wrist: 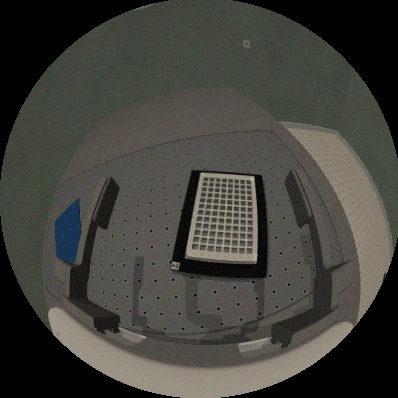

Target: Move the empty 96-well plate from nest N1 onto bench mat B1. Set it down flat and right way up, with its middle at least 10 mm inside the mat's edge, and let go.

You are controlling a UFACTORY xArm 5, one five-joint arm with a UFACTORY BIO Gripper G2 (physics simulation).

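Frame: origin at the arm's base, x ahead, y left, z up, level; metres.
Seen in the pictures: end effector, tool point: (196, 199).
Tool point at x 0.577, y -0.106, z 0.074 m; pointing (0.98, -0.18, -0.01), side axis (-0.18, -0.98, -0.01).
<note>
Pixels of each thing's top centre, then the offset from my tool point to it. "spot": a spot on its surface instead. Level surfaces: height alone.
- white 96-well plate, middle of its top: (225, 210) dx +0.027, dy -0.032, dz -0.081 m
- black nest, surface spot: (263, 225) spot: dx +0.000, dy -0.081, dz -0.095 m
- blue bench mat, its level: dz -0.105 m
- grey perforated board, its level: dz -0.107 m
- plain grey bench surface, its level: dz -0.120 m
The white 96-well plate (224, 215) sits in the black nest (263, 225), right of the middle of the wrist view, with its grid of wells facing up. A small "A1" label shows at the nest's lower left corner. My gripper (202, 202) is open and empty. Its two fingers stand wide apart above the board, one on each side of the nest, and touch neither the plate nor the nest. The blue bench mat (68, 232) shows in part at the far left, behind the left finger, which hides some of it.
The grey perforated board (145, 200) lies under the nest, with shadows of the gripper across its near part. A plain grey bench surface (165, 115) borders the board at the top. A pale perforated surface (350, 190) lies at the right, beyond the bench edge.
</note>
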